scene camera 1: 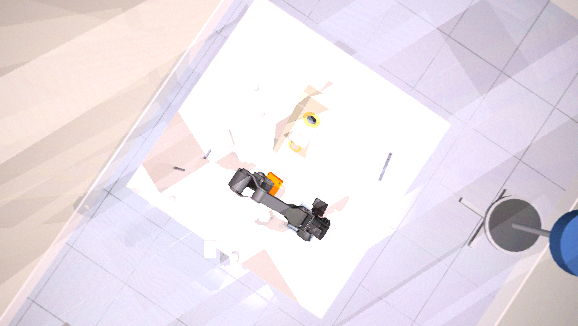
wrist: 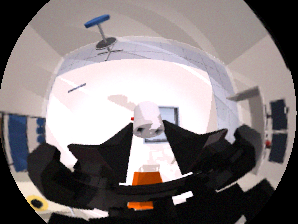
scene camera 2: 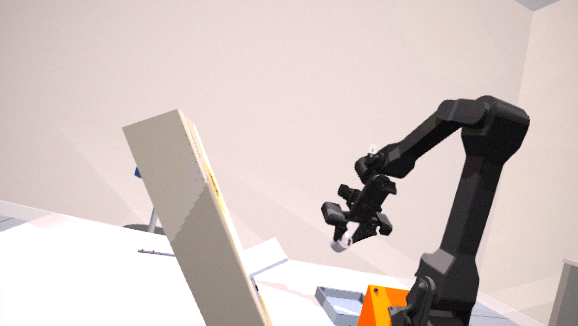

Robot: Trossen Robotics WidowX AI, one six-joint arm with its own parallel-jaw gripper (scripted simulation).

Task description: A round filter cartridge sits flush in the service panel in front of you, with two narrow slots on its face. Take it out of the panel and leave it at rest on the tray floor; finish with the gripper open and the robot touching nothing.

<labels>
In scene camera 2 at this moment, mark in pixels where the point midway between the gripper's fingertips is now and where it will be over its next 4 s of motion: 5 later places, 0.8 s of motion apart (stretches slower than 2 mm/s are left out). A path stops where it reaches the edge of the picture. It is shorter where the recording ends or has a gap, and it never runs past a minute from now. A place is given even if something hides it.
My gripper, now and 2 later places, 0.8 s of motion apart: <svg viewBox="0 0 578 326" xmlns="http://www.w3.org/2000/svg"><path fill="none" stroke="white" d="M342 241L356 281L353 295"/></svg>
</labels>
